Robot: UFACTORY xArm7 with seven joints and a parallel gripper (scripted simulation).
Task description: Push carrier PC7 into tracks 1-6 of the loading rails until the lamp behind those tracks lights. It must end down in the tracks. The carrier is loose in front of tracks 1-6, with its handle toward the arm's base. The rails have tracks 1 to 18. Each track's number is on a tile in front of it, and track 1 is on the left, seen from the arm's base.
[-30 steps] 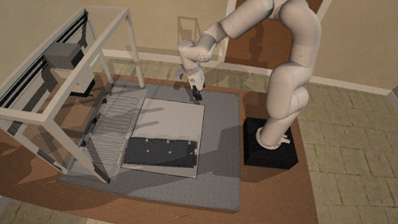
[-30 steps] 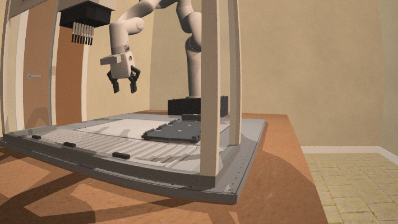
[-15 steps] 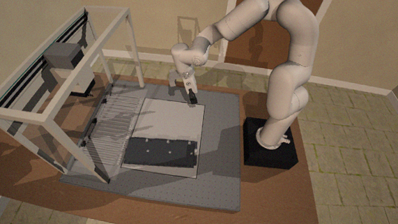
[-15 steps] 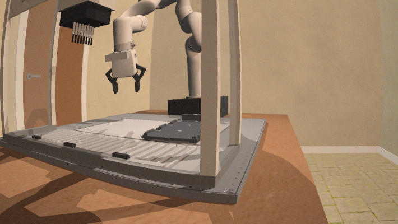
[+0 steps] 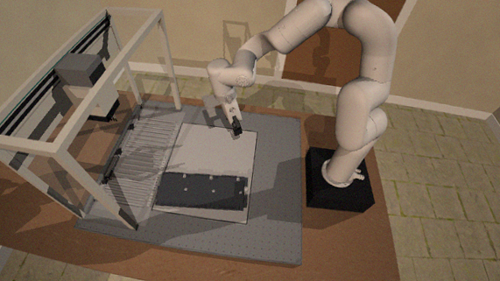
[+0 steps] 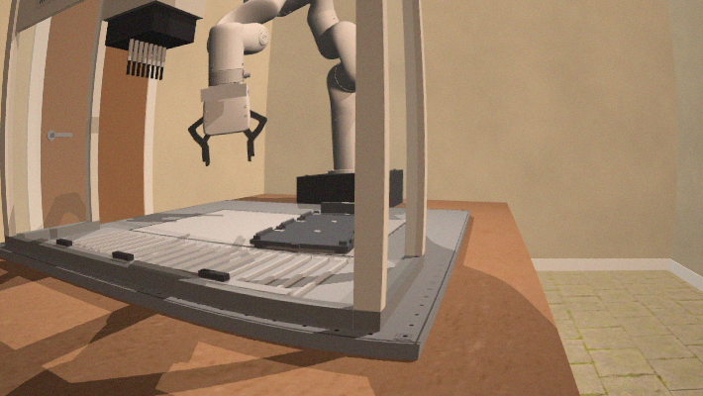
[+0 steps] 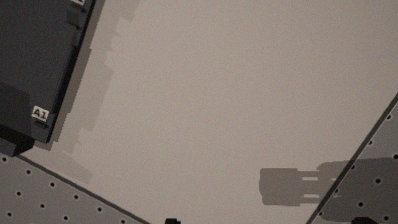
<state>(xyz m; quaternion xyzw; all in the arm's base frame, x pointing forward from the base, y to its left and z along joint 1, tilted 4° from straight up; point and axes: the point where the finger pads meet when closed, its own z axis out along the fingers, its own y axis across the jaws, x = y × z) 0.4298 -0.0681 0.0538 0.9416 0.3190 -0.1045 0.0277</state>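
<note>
Right now the carrier PC7 is 50 mm ahead of my hand, 250 mm to the left of it and 100 mm below it.
</note>
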